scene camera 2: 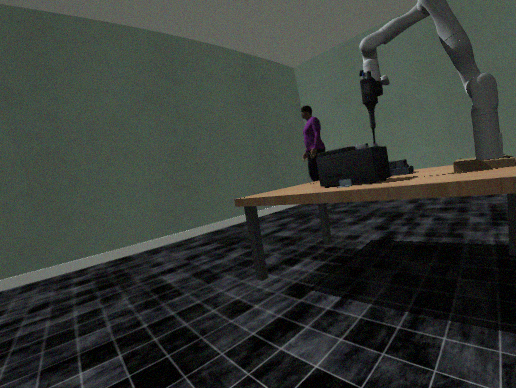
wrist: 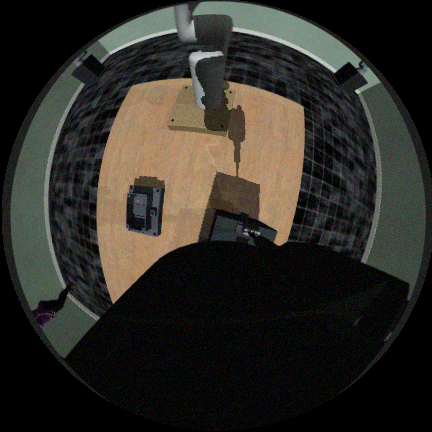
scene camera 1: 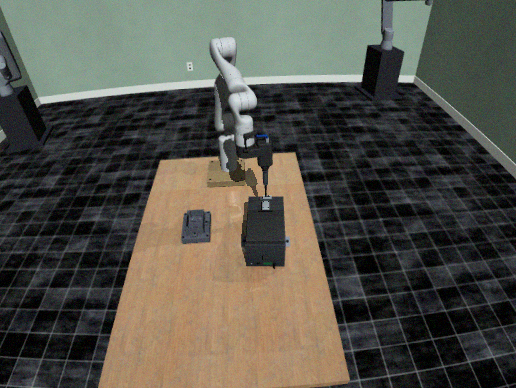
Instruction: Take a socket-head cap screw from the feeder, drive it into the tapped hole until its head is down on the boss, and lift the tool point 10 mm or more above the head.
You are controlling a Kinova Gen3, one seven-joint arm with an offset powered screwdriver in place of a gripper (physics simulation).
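Note:
The black box-shaped screw feeder (scene camera 1: pixel 265 227) (scene camera 2: pixel 352 167) (wrist: pixel 225 227) stands on the table, with a small silver pick-up part (scene camera 1: pixel 266 204) on top at the end nearer the robot. My screwdriver (scene camera 1: pixel 266 194) (scene camera 2: pixel 374 143) points straight down, its tip at or just above that part. The contact is too small to judge, and whether a screw sits on the bit cannot be seen. The dark grey workpiece (scene camera 1: pixel 196 228) (scene camera 2: pixel 399 167) (wrist: pixel 145 211) lies flat on the table, apart from the feeder. Its tapped hole is too small to make out clearly.
The arm's base stands on a wooden plate (scene camera 1: pixel 215 178) (scene camera 2: pixel 464 166) (wrist: pixel 187 112) at the table's far end in scene camera 1. A person in purple (scene camera 2: pixel 312 131) (wrist: pixel 45 316) stands beyond the table. Black pedestals (scene camera 1: pixel 382 71) (wrist: pixel 350 76) bearing other arms stand by the walls.

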